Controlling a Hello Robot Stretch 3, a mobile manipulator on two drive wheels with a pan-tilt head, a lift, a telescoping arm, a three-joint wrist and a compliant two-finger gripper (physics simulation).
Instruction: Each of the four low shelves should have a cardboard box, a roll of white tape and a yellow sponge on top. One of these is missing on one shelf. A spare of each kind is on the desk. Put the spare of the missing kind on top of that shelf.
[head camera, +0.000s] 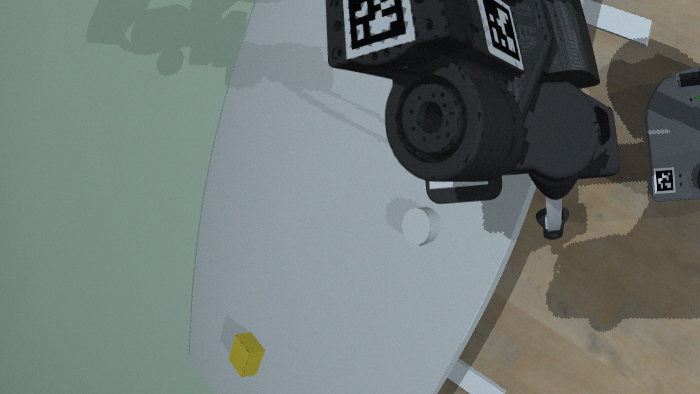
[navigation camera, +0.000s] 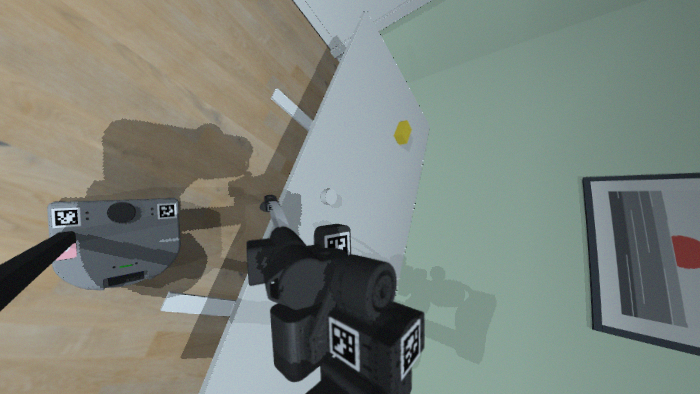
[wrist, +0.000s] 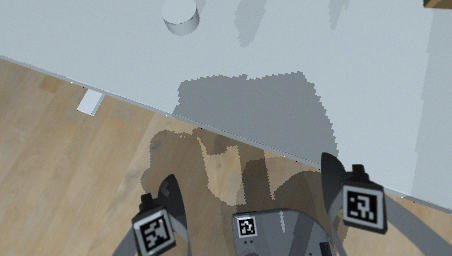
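Pixels of known places: gripper, fingertip midpoint: (navigation camera: 270, 230); robot's base, link origin: (navigation camera: 122, 211).
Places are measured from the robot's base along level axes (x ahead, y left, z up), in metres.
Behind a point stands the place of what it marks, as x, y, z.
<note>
A roll of white tape (head camera: 416, 226) {0.042, -0.477, 0.745} (navigation camera: 330, 196) {0.043, -0.474, 0.745} (wrist: 181, 18) stands on the white desk (head camera: 310, 260) {0.100, -0.733, 0.721} (navigation camera: 362, 100) {0.421, -0.685, 0.721} (wrist: 100, 45), toward its front edge. A yellow sponge (head camera: 246, 355) {0.330, -0.937, 0.766} (navigation camera: 403, 132) {0.333, -0.940, 0.766} lies near the desk's wall side, apart from the tape. A brown corner of the cardboard box (wrist: 440, 3) shows at the top right of the wrist view. My gripper (wrist: 249, 184) {-0.020, -0.225, 0.823} is open with its fingers wide apart and nothing between them. It points down near the front edge, apart from the tape. Its wrist and body hide part of the desk in the head and navigation views. The low shelves do not show.
My base (head camera: 675, 130) {-0.118, -0.085, 0.160} (navigation camera: 115, 240) {-0.093, 0.021, 0.160} (wrist: 280, 235) stands on the wooden floor (head camera: 575, 350) {0.489, -0.432, 0.001} (navigation camera: 150, 75) {0.592, -0.102, 0.001} (wrist: 50, 165) in front of the desk. A green wall (head camera: 100, 200) {-0.035, -1.170, 1.031} (navigation camera: 500, 175) {0.117, -1.250, 1.121} runs behind the desk, with a framed picture (navigation camera: 645, 260) {-0.180, -1.066, 1.534} on it.
</note>
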